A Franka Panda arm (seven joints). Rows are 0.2 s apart.
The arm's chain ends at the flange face. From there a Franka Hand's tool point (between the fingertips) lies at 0.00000 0.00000 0.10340 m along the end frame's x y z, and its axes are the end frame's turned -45 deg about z.
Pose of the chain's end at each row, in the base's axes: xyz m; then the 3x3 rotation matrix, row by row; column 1 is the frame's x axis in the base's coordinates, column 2 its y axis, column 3 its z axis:
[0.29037 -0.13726 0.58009], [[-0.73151 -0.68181 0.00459], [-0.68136 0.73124 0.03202], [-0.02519 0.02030 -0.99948]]
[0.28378 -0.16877 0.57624], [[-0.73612 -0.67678 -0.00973], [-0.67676 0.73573 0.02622], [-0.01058 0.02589 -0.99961]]
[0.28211 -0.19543 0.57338], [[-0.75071 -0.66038 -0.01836], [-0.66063 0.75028 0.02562], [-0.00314 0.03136 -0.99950]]
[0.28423 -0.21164 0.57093], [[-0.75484 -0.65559 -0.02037], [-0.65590 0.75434 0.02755], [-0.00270 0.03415 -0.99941]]
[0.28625 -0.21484 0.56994], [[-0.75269 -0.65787 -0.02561], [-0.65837 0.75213 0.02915], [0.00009 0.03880 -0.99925]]
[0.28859 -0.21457 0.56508], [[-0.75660 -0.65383 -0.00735], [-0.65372 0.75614 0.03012], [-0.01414 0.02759 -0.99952]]
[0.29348 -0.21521 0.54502], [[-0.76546 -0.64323 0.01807], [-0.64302 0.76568 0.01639], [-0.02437 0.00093 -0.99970]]
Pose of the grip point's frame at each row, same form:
[0.29084 -0.13395 0.47674], [[-0.03514 -0.99937 0.00459], [-0.99886 0.03527 0.03202], [-0.03217 -0.00346 -0.99948]]
[0.28277 -0.16606 0.47288], [[-0.04196 -0.99907 -0.00973], [-0.99878 0.04170 0.02622], [-0.02579 0.01083 -0.99961]]
[0.28021 -0.19278 0.47003], [[-0.06387 -0.99779 -0.01836], [-0.99766 0.06339 0.02562], [-0.02440 0.01995 -0.99950]]
[0.28212 -0.20879 0.46759], [[-0.07018 -0.99732 -0.02037], [-0.99719 0.06961 0.02755], [-0.02606 0.02224 -0.99941]]
[0.28360 -0.21183 0.46662], [[-0.06705 -0.99742 -0.02561], [-0.99737 0.06630 0.02915], [-0.02737 0.02750 -0.99925]]
[0.28783 -0.21146 0.46173], [[-0.07267 -0.99732 -0.00735], [-0.99692 0.07242 0.03012], [-0.02951 0.00951 -0.99952]]
[0.29535 -0.21352 0.44165], [[-0.08643 -0.99609 0.01807], [-0.99610 0.08673 0.01639], [-0.01789 -0.01657 -0.99970]]

